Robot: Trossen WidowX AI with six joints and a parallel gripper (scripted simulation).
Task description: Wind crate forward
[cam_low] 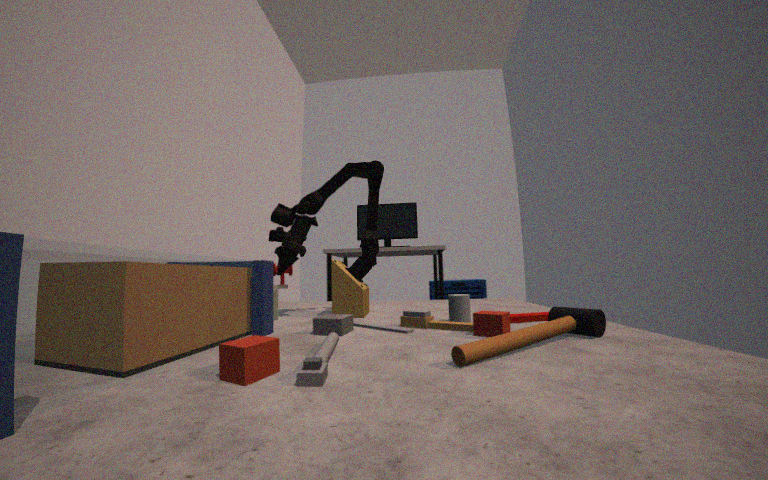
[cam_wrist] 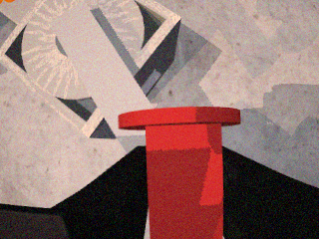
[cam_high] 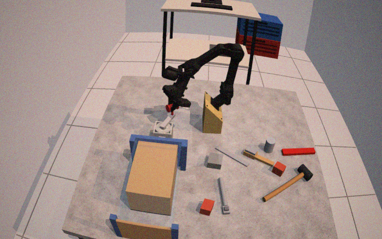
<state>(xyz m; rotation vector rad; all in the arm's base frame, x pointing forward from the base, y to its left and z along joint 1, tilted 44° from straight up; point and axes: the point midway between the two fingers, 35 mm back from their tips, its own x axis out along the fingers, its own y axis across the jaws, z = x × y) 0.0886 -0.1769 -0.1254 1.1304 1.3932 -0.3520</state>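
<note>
Right now the red knob is 10 mm behind my gripper tip and 10 mm to the left of it. Also, from my gripper tip: grey winch (70 mm ahead, 30 mm to the right, 100 mm below); then grey crank arm (30 mm ahead, 30 mm below); then blue frame (250 mm ahead, 20 mm to the right, 30 mm below).
</note>
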